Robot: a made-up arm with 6 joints. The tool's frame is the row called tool. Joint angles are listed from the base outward.
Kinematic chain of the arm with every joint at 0, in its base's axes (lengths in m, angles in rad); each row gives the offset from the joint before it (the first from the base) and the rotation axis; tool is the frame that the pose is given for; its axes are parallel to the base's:
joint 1: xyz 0 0 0.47 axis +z
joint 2: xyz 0.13 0 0 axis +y
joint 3: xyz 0 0 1.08 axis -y
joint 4: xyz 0 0 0.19 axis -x
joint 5: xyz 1.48 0 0 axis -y
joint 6: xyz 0.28 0 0 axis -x
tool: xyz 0 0 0
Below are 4 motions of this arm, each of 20 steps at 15 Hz.
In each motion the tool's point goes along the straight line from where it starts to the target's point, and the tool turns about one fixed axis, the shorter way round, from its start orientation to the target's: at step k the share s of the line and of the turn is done. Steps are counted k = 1, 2, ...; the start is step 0. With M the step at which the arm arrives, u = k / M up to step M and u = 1 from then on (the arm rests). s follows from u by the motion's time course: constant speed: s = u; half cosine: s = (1 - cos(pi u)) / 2; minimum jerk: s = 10 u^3 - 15 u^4 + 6 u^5.
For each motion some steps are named. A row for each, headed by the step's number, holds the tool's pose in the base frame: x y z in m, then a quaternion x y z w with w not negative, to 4 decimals.
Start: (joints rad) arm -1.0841 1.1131 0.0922 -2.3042 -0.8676 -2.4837
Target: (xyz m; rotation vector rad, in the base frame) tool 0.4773 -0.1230 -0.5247 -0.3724 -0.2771 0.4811
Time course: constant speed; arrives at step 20
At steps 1, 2, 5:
1: 1.1572 -1.8256 -0.3064 -0.4552 0.2162 -0.1009 0.8578
2: 1.1214 -1.7360 -0.3179 -0.4439 0.1984 -0.0830 0.8699
5: 1.0140 -1.4672 -0.3524 -0.4075 0.1441 -0.0289 0.9013

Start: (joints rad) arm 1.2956 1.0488 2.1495 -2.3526 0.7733 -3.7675
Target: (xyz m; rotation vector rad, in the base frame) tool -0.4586 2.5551 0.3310 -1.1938 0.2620 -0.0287
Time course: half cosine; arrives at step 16
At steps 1, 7, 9, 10, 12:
1: 0.6071 1.6845 2.5091 0.1873 -0.1492 0.3646 0.8999
7: 0.1844 2.0298 1.6451 -0.1272 -0.0437 0.2353 0.9626
9: -0.0255 2.2013 1.2161 -0.2797 0.0118 0.1584 0.9469
10: -0.1265 2.2838 1.0098 -0.3501 0.0384 0.1194 0.9283
12: -0.3010 2.4264 0.6531 -0.4653 0.0837 0.0501 0.8798

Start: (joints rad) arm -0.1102 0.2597 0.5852 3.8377 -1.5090 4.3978
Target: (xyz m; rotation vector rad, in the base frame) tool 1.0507 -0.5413 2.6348 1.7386 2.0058 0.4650
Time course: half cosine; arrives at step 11
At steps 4, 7, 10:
4: 1.5145 -0.1642 2.4515 -0.6291 -0.7166 -0.2690 0.1353
7: 1.2423 -0.3856 2.5591 0.6399 0.7344 0.2136 0.0751
10: 1.0640 -0.5305 2.6296 0.6304 0.7270 0.1715 0.2115

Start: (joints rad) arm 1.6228 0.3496 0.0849 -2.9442 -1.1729 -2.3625
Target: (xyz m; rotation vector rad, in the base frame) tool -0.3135 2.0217 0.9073 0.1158 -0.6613 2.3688
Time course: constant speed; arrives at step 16
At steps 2, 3, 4, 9, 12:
2: -0.1812 2.1283 1.4231 0.0323 -0.5586 0.5707 0.6011
3: -0.1906 2.1206 1.3862 0.0335 -0.5411 0.6014 0.5868
4: -0.2001 2.1130 1.3494 0.0346 -0.5229 0.6313 0.5717
9: -0.2473 2.0750 1.1652 0.0397 -0.4208 0.7660 0.4843
12: -0.2757 2.0521 1.0547 0.0421 -0.3520 0.8338 0.4232

